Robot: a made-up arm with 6 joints.
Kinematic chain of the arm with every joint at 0, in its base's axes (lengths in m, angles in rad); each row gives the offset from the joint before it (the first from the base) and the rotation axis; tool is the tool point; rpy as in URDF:
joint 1: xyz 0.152 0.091 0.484 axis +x
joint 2: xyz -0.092 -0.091 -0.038 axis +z
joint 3: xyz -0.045 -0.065 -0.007 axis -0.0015 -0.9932 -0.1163
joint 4: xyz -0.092 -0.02 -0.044 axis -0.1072 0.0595 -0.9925
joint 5: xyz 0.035 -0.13 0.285 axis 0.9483 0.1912 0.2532
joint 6: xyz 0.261 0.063 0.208 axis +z
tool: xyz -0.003 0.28 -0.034 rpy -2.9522 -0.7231 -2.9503
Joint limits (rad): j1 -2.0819..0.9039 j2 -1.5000..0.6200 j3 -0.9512..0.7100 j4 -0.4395..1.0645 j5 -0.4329..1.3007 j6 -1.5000..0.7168
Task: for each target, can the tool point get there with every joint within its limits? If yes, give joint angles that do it. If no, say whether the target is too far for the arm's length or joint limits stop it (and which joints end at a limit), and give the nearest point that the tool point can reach.
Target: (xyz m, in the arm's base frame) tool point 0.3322 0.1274 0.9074
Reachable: yes | joints -0.2289 0.2478 -0.2988 0.3763 0.5455 0.2152
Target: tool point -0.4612 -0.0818 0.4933
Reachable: no: joint limits stop it (at a limit: joint 1, joint 3, joint 4, joint 5, joint 6) | nearest point -0.5011 -0.2162 0.5983 | short by 0.175 m
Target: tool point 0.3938 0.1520 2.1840
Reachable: no: too far | nearest point 0.1828 0.1198 1.2857 | short by 0.923 m
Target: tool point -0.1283 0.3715 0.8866
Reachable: yes | joints -0.4527 -0.9975 0.5115 0.2439 0.6921 0.4472
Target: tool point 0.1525 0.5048 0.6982
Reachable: yes | joints -1.3994 -0.5995 -0.0237 0.2905 0.3340 0.3474
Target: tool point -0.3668 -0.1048 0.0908
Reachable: no: joint limits stop it (at a limit: joint 1, joint 2, joint 4, joint 5) | nearest point -0.3201 -0.1915 -0.0119 | short by 0.142 m
